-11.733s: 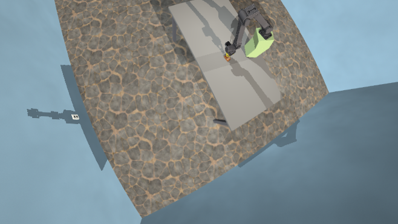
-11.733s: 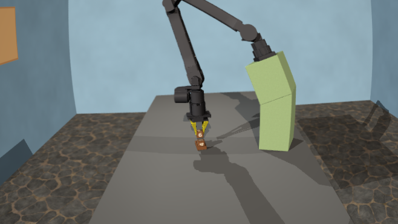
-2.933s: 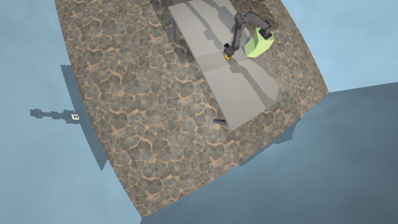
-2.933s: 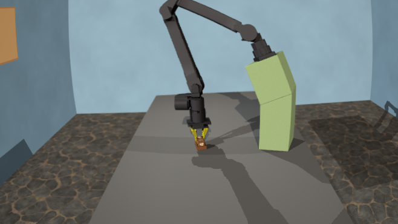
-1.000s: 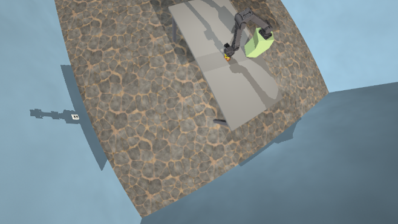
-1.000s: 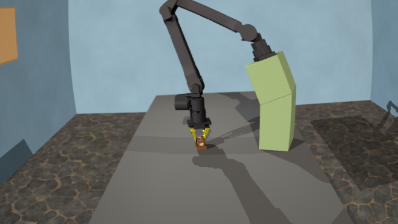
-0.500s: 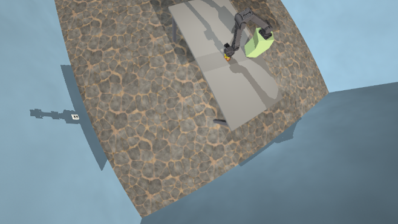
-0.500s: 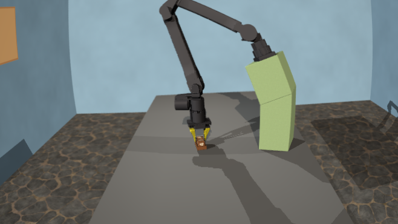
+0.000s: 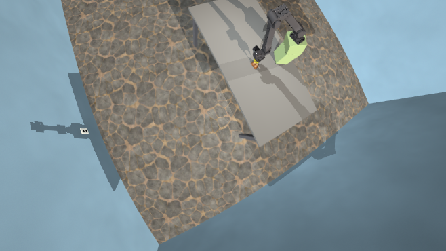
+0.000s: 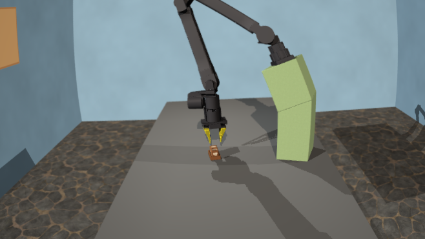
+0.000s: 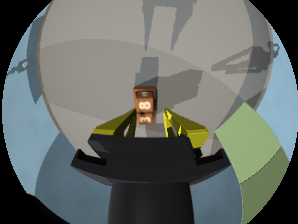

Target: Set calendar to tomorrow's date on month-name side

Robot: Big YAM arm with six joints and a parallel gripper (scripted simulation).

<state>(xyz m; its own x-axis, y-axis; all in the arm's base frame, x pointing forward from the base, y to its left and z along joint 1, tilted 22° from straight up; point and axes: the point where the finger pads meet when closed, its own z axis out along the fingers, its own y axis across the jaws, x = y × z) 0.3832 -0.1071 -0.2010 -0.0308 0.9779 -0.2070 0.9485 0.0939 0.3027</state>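
My hand is 4 cm above the brown number cube and 1 cm short of it. The rest, counted from my hand: calendar tray 6 cm below, 2 cm to the left, 1 cm ahead.
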